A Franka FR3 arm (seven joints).
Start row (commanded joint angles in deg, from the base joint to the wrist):
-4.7, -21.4, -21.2, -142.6, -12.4, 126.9, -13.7
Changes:
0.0, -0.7, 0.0, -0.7, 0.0, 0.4, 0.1
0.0, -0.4, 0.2, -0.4, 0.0, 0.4, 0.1
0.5, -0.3, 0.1, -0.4, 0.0, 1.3, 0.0
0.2, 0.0, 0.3, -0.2, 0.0, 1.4, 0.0
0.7, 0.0, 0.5, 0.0, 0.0, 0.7, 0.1
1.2, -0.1, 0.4, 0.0, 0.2, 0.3, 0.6
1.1, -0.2, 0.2, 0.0, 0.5, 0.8, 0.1
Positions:
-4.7, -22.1, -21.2, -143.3, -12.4, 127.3, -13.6
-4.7, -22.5, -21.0, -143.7, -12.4, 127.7, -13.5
-4.2, -22.8, -20.9, -144.1, -12.4, 129.0, -13.5
-4.0, -22.8, -20.6, -144.3, -12.4, 130.4, -13.5
-3.3, -22.8, -20.1, -144.3, -12.4, 131.1, -13.4
-2.1, -22.9, -19.7, -144.3, -12.2, 131.4, -12.8
-1.0, -23.1, -19.5, -144.3, -11.7, 132.2, -12.7

